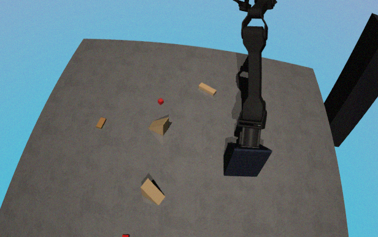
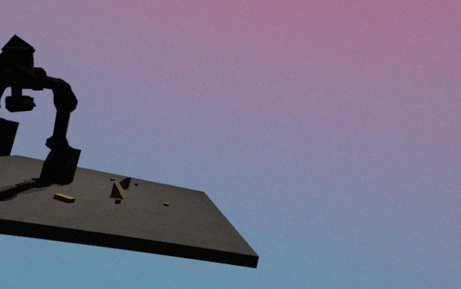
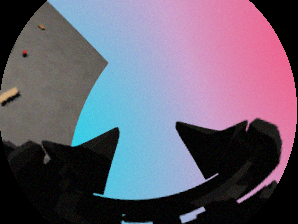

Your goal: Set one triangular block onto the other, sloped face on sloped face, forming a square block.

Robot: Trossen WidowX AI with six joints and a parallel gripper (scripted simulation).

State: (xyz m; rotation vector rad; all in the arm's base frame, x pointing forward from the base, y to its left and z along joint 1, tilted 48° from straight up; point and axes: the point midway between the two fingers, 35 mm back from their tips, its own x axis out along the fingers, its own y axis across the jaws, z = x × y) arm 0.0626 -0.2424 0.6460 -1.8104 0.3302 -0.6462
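The triangular block is 170 mm ahead of my gripper tip, 830 mm to the left of it and 340 mm below it. Also, from my gripper tip: long tan block 40 mm ahead, 330 mm to the left, 350 mm below; small red cube 220 mm ahead, 440 mm to the left, 350 mm below.
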